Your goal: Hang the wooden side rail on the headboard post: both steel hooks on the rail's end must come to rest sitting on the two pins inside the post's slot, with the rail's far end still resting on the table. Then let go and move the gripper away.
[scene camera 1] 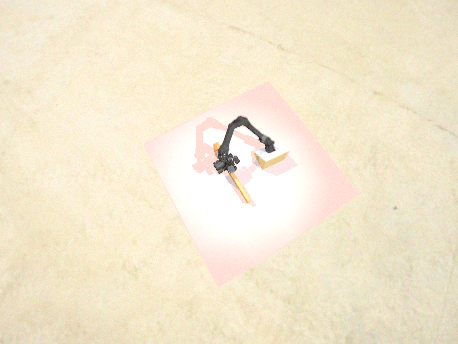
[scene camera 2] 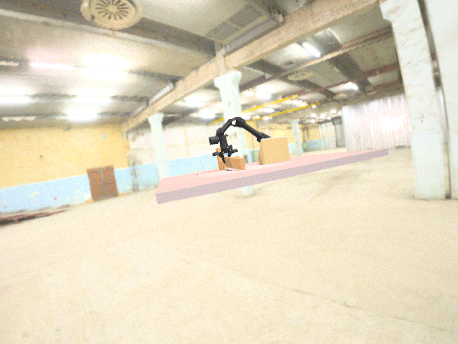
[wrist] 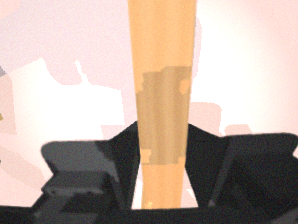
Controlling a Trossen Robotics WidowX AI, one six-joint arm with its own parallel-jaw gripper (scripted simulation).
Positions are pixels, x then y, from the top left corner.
Scene:
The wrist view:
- my gripper: 157,121
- wooden side rail: 162,46

